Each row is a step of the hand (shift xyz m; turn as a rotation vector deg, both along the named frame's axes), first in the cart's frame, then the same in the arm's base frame.
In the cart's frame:
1: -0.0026 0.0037 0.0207 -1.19 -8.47 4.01
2: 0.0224 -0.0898 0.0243 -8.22 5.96 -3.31
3: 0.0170 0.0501 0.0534 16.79 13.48 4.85
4: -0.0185 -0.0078 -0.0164 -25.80 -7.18 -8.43
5: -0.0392 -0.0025 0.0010 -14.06 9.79 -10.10
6: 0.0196 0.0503 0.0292 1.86 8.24 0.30
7: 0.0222 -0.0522 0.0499 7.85 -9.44 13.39
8: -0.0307 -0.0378 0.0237 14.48 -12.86 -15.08
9: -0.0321 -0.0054 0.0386 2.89 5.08 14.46
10: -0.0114 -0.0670 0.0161 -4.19 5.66 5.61
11: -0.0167 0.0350 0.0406 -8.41 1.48 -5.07
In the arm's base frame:
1: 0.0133 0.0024 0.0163 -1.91 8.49 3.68
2: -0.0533 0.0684 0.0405 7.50 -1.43 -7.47
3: 0.0397 -0.0398 0.0499 -2.29 -18.88 11.19
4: 0.0013 0.0127 -0.0226 10.40 17.52 -19.32
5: 0.0267 0.0224 -0.0182 10.56 -3.00 -16.58
6: 0.0269 -0.0462 0.0302 3.29 -7.77 0.40
7: -0.0210 0.0422 0.0590 -4.49 6.55 16.34
8: 0.0120 0.0520 0.0090 -24.09 0.30 -4.72
9: 0.0374 0.0287 0.0181 7.36 -2.82 13.46
10: -0.0209 0.0650 0.0146 8.59 -1.46 2.26
11: 0.0494 -0.0125 0.0236 4.39 2.05 -8.67

